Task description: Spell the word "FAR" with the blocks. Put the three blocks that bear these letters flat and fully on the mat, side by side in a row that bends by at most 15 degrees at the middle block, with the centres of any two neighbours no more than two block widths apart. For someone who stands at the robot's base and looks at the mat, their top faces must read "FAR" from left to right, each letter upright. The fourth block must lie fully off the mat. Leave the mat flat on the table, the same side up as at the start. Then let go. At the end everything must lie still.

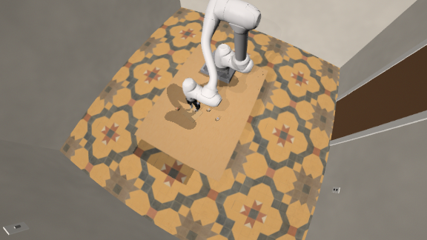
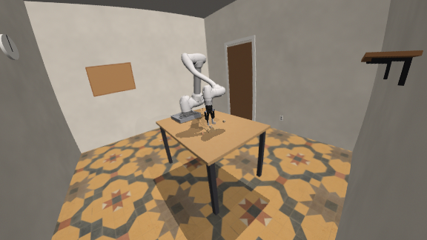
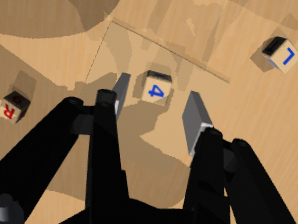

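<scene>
Right now my hand is 70 mm above the tan mat, 30 mm short of it and 20 mm to the left of it. Also, from my hand: R block: 170 mm to the right, 60 mm below, 30 mm ahead.
</scene>
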